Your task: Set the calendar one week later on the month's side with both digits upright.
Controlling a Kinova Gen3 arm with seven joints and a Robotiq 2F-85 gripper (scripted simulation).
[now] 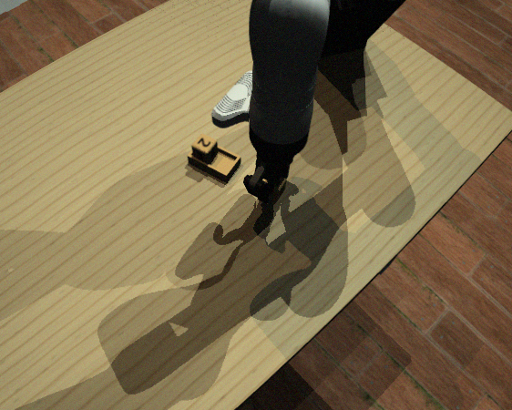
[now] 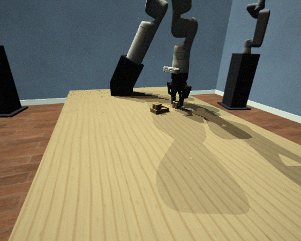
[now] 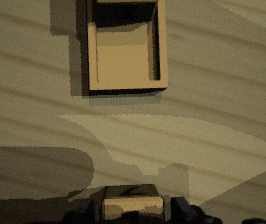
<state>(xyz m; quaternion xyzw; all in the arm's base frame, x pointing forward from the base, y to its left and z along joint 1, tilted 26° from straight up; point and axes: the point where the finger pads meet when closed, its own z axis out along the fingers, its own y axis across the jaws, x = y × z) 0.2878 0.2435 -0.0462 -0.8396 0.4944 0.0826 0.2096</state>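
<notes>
My hand is 110 mm to the left of the cube and 60 mm short of it. From my hand the other things lie so: wooden tray (90 mm to the right, 50 mm ahead, 20 mm below).
</notes>
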